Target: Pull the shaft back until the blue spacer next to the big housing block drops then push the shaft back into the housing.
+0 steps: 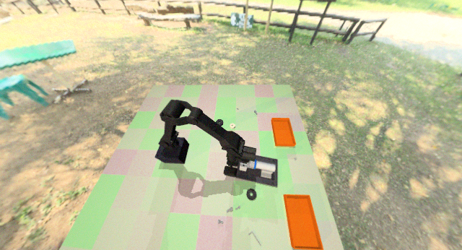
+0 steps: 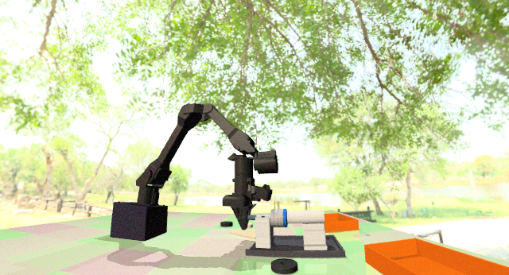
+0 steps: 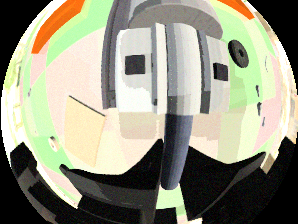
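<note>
The shaft is 60 mm ahead of my gripper tip, 30 mm above it and 20 mm to the right of it. Also, from my gripper tip: pale ring (260 mm to the left, 40 mm below, 10 mm ahead); blue spacer (110 mm ahead, 30 mm to the right, 30 mm above).
</note>
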